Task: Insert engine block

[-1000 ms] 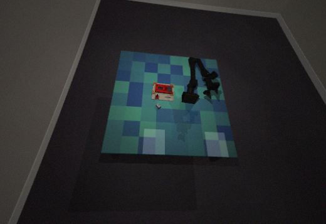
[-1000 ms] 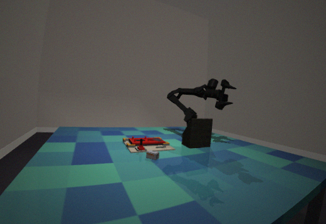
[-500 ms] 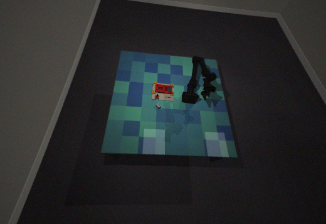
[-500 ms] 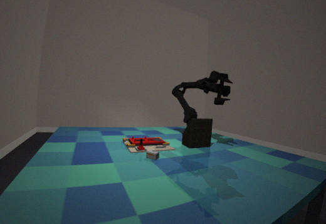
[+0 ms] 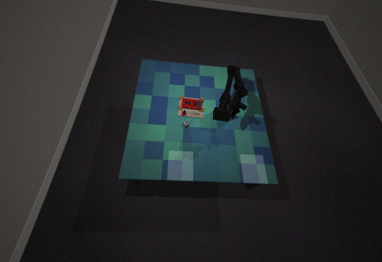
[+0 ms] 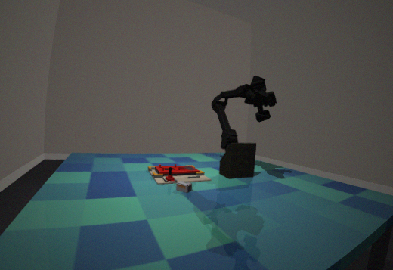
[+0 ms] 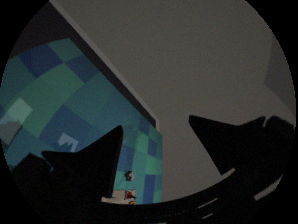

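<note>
My gripper tip is 33 cm above the dark grey engine block, 32 cm short of it and 10 cm to the left of it.
</note>
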